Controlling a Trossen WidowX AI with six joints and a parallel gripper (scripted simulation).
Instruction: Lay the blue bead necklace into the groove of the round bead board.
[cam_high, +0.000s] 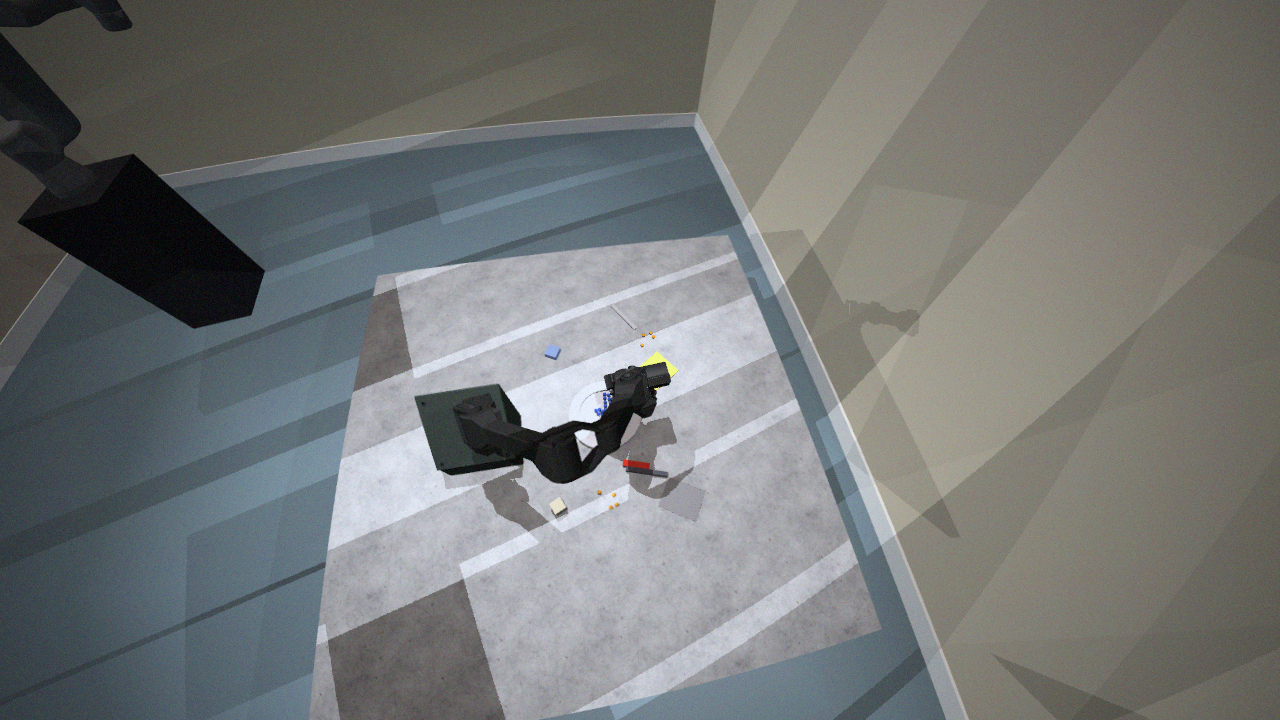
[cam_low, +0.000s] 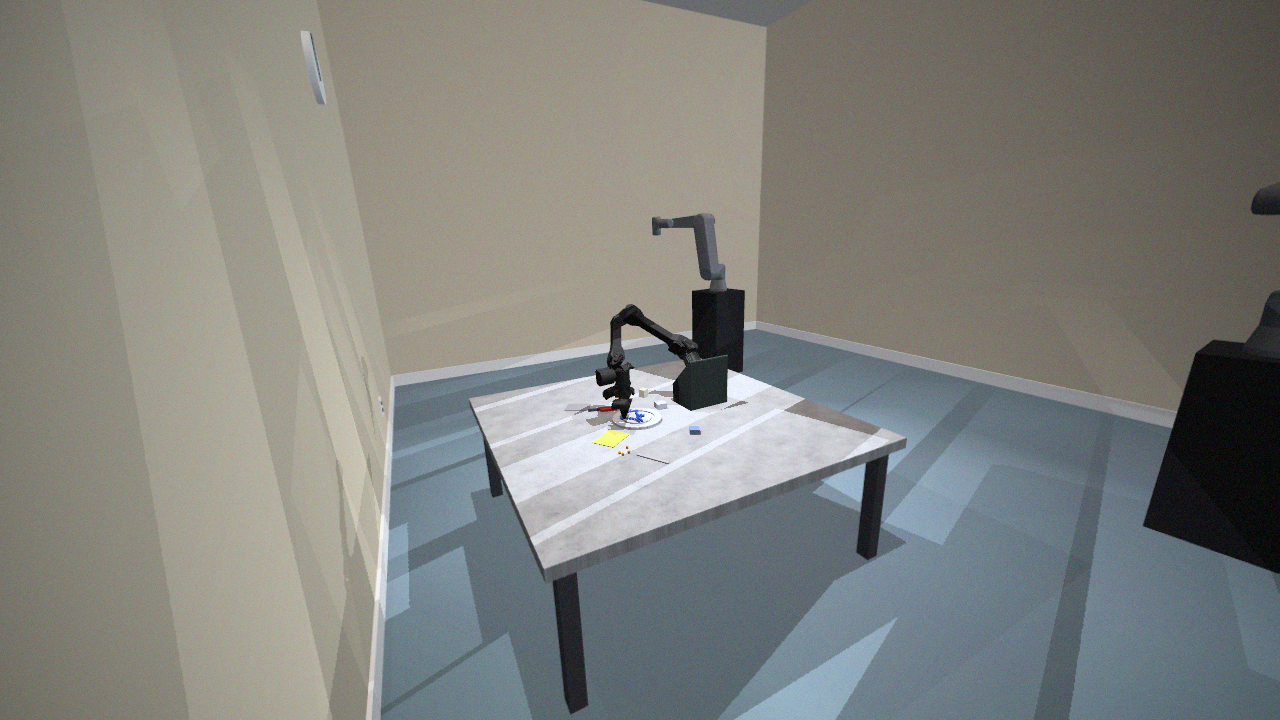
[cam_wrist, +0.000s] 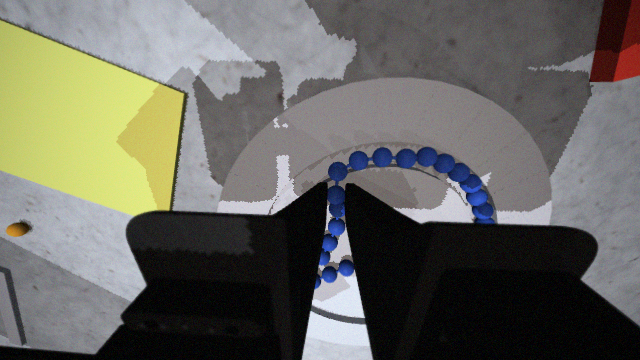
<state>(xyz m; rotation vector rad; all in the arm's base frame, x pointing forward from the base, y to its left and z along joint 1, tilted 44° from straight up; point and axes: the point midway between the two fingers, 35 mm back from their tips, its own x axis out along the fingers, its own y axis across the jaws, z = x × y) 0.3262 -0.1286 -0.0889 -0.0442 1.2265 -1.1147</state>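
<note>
Right now the round white bead board is 5 cm behind my gripper tip, 1 cm to the left of it and 1 cm below it. From my gripper tip the other things lie so: grey square: 8 cm ahead, 26 cm to the right, 2 cm below; yellow sheet: 12 cm ahead, 10 cm to the left, 2 cm below; grey tool: 16 cm to the right, 1 cm below.
</note>
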